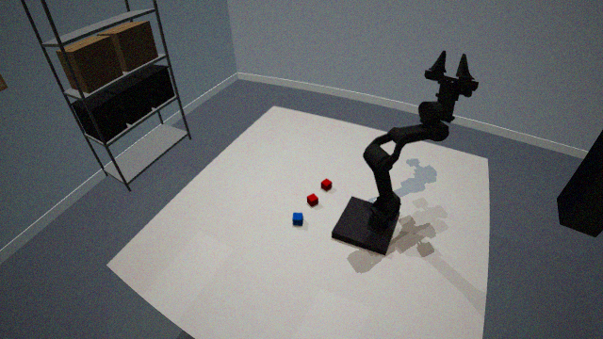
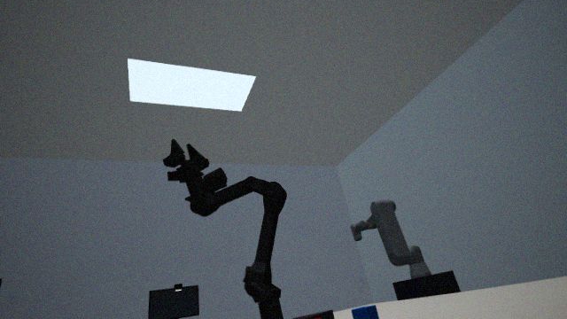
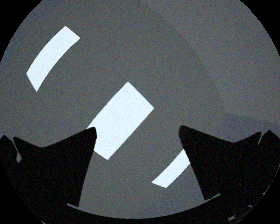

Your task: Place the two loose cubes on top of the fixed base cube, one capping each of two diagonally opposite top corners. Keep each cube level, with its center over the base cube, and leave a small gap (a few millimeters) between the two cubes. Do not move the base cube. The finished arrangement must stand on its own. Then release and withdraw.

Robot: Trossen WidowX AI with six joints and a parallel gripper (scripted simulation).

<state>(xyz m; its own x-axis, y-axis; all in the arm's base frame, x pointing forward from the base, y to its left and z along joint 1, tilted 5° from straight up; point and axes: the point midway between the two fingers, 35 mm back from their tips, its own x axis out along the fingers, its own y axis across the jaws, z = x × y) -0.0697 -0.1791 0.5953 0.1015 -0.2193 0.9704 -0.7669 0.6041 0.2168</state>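
Now: gripper tip 610 mm above the blue base cube, 370 mm short of it and 350 mm to the right of it.
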